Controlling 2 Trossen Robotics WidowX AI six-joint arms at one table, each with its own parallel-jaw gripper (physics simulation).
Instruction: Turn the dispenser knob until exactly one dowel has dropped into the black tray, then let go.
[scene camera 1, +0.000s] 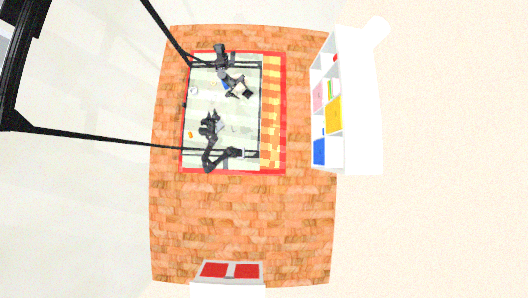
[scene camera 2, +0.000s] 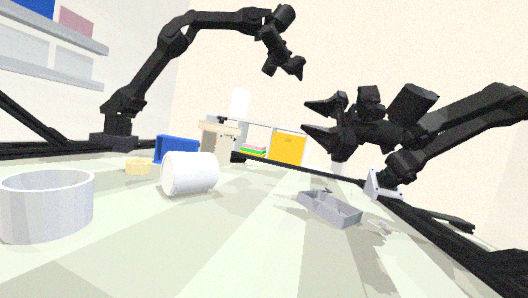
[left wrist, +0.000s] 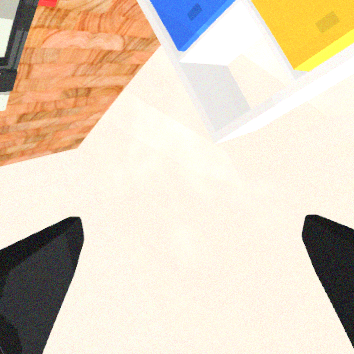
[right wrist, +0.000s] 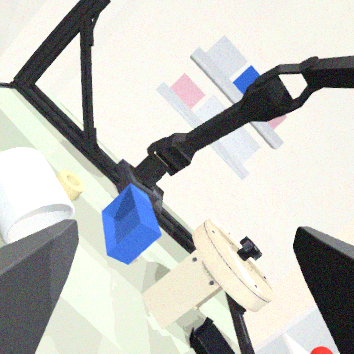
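Pixels of known places: left gripper, between the fingertips: (scene camera 1: 244, 94) (scene camera 2: 295, 77) (left wrist: 193, 226); right gripper, between the fingertips: (scene camera 1: 211, 109) (scene camera 2: 302, 113) (right wrist: 188, 234); left arm's base, origin of its link: (scene camera 2: 116, 134) (right wrist: 140, 178); right arm's base, origin of its link: (scene camera 1: 240, 153) (scene camera 2: 385, 181).
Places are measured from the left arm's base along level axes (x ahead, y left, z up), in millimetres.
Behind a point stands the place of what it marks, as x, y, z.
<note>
The beige dispenser (scene camera 2: 215, 141) (right wrist: 232, 275) @[372, -85, 89] stands upright at the back, with a black knob (scene camera 2: 221, 119) @[324, -35, 115] (right wrist: 249, 248) @[336, -33, 121] on its round top. The black tray (scene camera 1: 247, 93) @[403, 16, -45] (scene camera 2: 239, 157) @[442, 39, -35] (right wrist: 212, 339) @[395, 39, -39] lies close beside its foot; its inside is too small or cut off to tell whether a dowel lies there. My left gripper (scene camera 1: 237, 89) @[570, -85, 337] (scene camera 2: 285, 75) @[570, -85, 337] (left wrist: 193, 226) @[570, -85, 337] is open and empty, high above the table and apart from the knob. My right gripper (scene camera 1: 209, 114) @[449, -347, 157] (scene camera 2: 304, 116) @[449, -347, 157] (right wrist: 188, 234) @[449, -347, 157] is open and empty, raised above the grey tray's area, its fingers towards the dispenser side.
A blue bin (scene camera 2: 177, 149) @[197, -97, -6] (right wrist: 131, 225) @[188, -95, -18] stands left of the dispenser. A white cylinder (scene camera 2: 190, 172) @[241, -351, 6] (right wrist: 30, 187) @[267, -324, 25] lies on its side near a beige ring (scene camera 2: 138, 168) @[134, -237, -31]. A white round container (scene camera 2: 45, 215) @[113, -447, -17] stands at the near left. A grey open tray (scene camera 2: 340, 220) @[502, -463, -31] lies below my right gripper.
</note>
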